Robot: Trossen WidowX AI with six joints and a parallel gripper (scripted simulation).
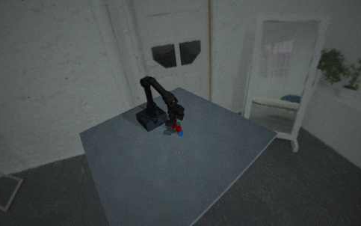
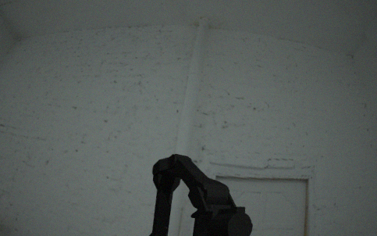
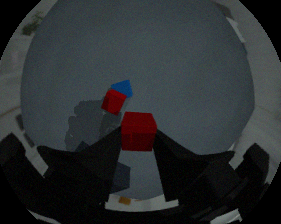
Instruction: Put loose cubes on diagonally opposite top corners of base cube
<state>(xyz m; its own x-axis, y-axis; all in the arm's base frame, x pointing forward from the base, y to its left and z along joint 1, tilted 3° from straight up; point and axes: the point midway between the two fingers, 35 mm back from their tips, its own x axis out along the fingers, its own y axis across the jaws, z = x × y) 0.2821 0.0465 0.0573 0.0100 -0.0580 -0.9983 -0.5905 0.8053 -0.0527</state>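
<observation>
Now: the blue cube 1 cm ahead of my gripper tip, 5 cm to the left of it and 11 cm below it.
</observation>
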